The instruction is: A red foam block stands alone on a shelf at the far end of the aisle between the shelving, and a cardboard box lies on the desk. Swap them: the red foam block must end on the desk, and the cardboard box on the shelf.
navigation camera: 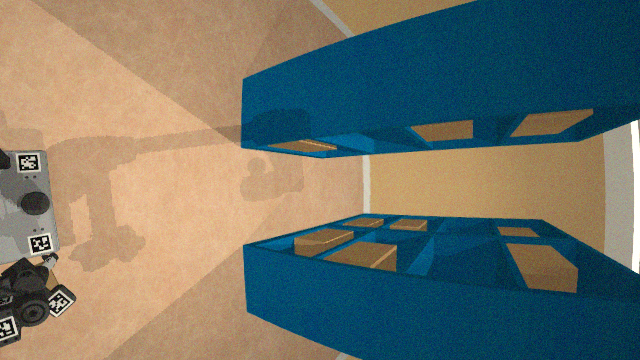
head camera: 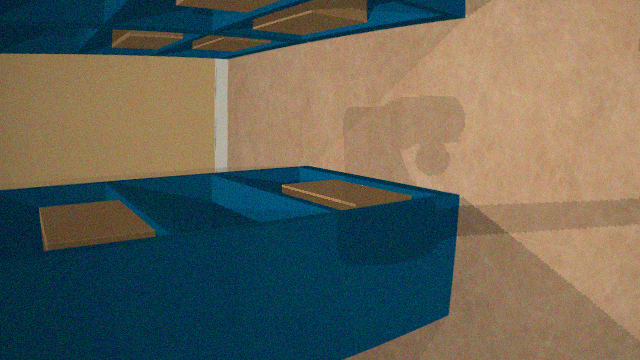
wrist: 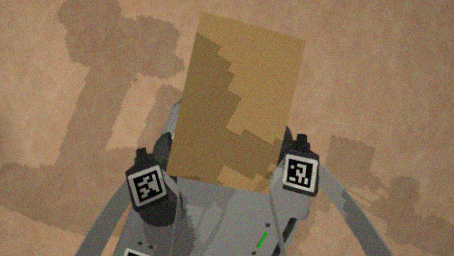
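Where they show: gripper, fingertip midpoint: (wrist: pixel 222 145); robot's base, link origin: (navigation camera: pixel 34 201).
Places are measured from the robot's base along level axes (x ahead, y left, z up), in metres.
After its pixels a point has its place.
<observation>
My gripper (wrist: pixel 222 145) {x -0.022, y -0.163, z 0.366 m} (navigation camera: pixel 55 280) is shut on the cardboard box (wrist: pixel 240 95) {x -0.012, y -0.199, z 0.415 m} (navigation camera: pixel 52 281) {x 0.010, y -0.188, z 0.415 m}, a flat tan block held between the two fingertips, with floor below it. The box sticks out past the fingertips in the wrist view. In the navigation camera view, the gripper is at the lower left beside my base, and most of the box is hidden behind it. The red foam block does not show in these frames, and neither does the desk.
Two blue shelving units, one (head camera: pixel 250 295) {x 1.020, y 0.351, z 0.811 m} (navigation camera: pixel 425 75) {x 1.021, y 0.368, z 1.102 m} and the other (head camera: pixel 457 7) {x 0.938, y -0.453, z 0.047 m} (navigation camera: pixel 400 310) {x 0.926, y -0.579, z 0.989 m}, stand either side of an aisle ending at a tan wall (head camera: pixel 100 115) {x 2.833, y -0.258, z 0.840 m} (navigation camera: pixel 475 185) {x 2.831, y -0.284, z 1.285 m}. Brown boxes (head camera: pixel 95 222) (navigation camera: pixel 367 255) sit in them. My grey base (wrist: pixel 220 215) {x -0.099, y -0.017, z 0.160 m} shows below the gripper.
</observation>
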